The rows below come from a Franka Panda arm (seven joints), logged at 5 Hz.
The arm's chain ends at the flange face. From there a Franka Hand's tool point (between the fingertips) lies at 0.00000 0.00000 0.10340 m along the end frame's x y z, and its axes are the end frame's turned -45 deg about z.
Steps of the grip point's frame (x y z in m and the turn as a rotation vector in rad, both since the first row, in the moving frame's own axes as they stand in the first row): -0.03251, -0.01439, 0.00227, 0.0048, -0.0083, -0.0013; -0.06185, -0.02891, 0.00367, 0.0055, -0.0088, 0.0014; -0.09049, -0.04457, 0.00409, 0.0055, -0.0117, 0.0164; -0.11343, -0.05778, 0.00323, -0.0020, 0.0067, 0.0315; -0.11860, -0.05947, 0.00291, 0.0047, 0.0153, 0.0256; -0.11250, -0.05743, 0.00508, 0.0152, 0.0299, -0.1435
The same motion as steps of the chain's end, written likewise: -0.03221, 0.01256, 0.00227, -0.0025, -0.0093, -0.0013; -0.06313, 0.02305, 0.00368, -0.0023, -0.0101, 0.0014; -0.09424, 0.03203, 0.00410, -0.0044, -0.0122, 0.0164; -0.12171, 0.03968, 0.00323, 0.0033, 0.0062, 0.0315; -0.12671, 0.04326, 0.00292, 0.0141, 0.0075, 0.0256; -0.12099, 0.04230, 0.00514, 0.0319, 0.0104, -0.1435
